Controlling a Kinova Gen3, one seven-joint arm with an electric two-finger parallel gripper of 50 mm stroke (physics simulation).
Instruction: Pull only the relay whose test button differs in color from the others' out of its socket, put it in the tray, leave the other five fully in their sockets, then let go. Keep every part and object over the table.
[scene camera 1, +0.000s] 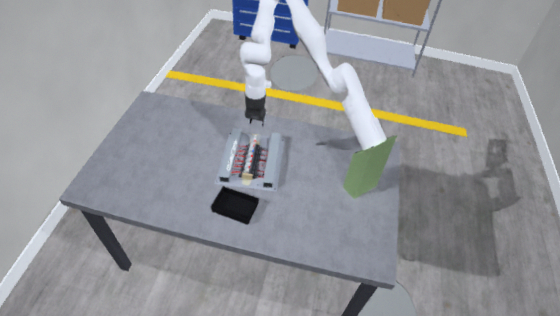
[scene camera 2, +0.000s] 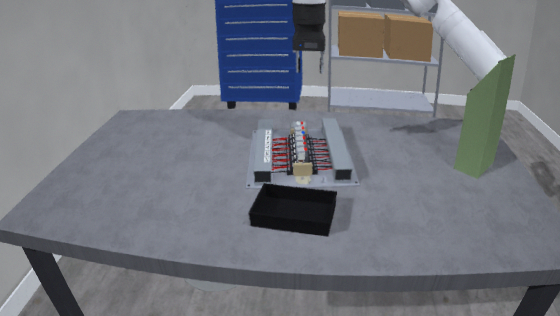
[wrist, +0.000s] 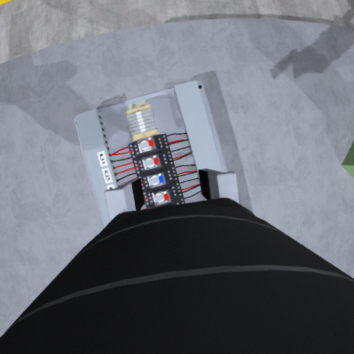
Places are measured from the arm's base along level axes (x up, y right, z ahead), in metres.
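Pixels of known places: gripper, fingertip midpoint: (scene camera 1: 257, 123) (scene camera 2: 309, 71); arm's base, origin of the base link: (scene camera 1: 374, 145) (scene camera 2: 493, 71).
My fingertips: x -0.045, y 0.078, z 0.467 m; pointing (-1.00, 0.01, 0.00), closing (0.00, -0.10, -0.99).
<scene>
For each thing: its top centre in the pictures, then the offset to it from my fingertips.
- relay with the blue test button, middle of its top: (scene camera 2: 299, 127) dx -0.164, dy +0.027, dz +0.025 m
- black tray, middle of its top: (scene camera 2: 294, 201) (scene camera 1: 234, 202) dx -0.198, dy -0.265, dz +0.042 m
The relay with the blue test button (scene camera 2: 301, 133) (wrist: 156, 180) sits in the socket row, third from the end beside the ribbed terminal blocks. Neighbouring relays with red buttons (wrist: 146, 146) (wrist: 150, 162) (wrist: 161, 197) sit in their sockets; the gripper body hides the rest of the row in the wrist view. My gripper (scene camera 1: 257, 123) (scene camera 2: 310, 70) (wrist: 170, 186) is open and empty, high above the table and behind the panel in the scene views. The black tray (scene camera 1: 230, 214) (scene camera 2: 290, 224) stands in front of the panel, with no relay visible in it.
Two long grey wire ducts (scene camera 1: 273, 160) (scene camera 2: 338, 147) (wrist: 199, 125) flank the relay row, with red and black wires between. A tall green block (scene camera 1: 367, 170) (scene camera 2: 482, 120) stands at the table's right, around the arm's base. A blue drawer cabinet (scene camera 2: 257, 55) and shelving are behind the table.
</scene>
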